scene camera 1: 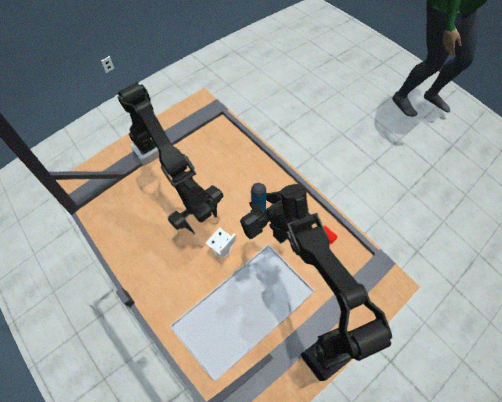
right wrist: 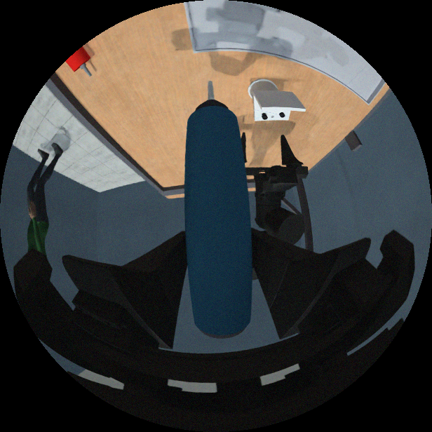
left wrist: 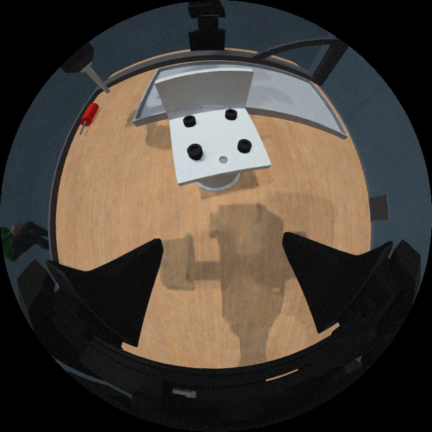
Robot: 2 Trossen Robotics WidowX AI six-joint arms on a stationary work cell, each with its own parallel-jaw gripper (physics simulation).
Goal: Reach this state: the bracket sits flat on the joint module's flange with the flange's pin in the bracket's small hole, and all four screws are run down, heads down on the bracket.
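Observation:
The white angled bracket lies on the round grey-white joint module, its upright plate toward the tray. Four black screw heads show on its face; the near-left screw looks slightly higher than the others. The small hole has grey in it; whether that is the pin I cannot tell. My left gripper is open and empty, above the table beside the bracket. My right gripper is shut on the blue screwdriver, held in the air with its shaft clear of the bracket.
A red-handled tool lies near the table's edge. The grey tray lies beyond the bracket in the left wrist view. A dark frame post stands at the left. A person stands off the table.

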